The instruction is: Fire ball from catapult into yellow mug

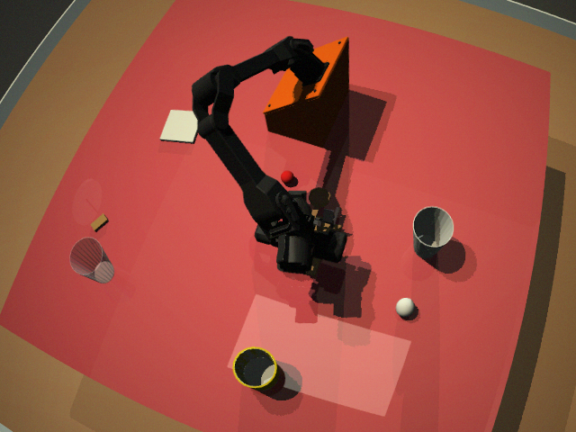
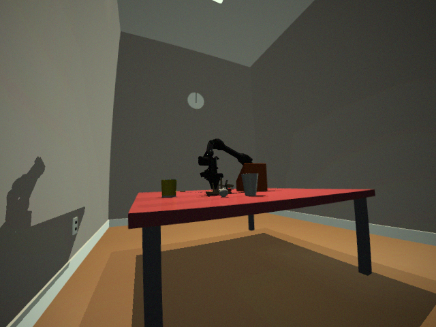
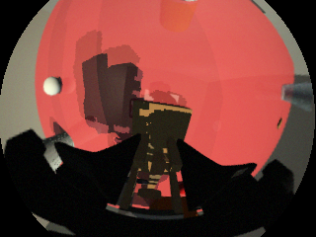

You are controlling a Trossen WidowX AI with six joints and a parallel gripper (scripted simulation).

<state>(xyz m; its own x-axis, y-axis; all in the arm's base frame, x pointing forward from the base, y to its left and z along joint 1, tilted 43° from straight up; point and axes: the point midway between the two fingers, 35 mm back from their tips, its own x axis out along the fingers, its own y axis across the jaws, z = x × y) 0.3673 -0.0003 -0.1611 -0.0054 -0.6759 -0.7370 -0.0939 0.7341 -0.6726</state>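
My gripper tip is now 170 mm past the red ball, 110 mm to the left of it and 20 mm above it. Round my gripper tip: white ball: 260 mm to the left, 40 mm ahead, 10 mm below; then wooden catapult: 70 mm behind, 20 mm above, 10 mm to the left; then yellow mug: 290 mm ahead, 20 mm to the left.
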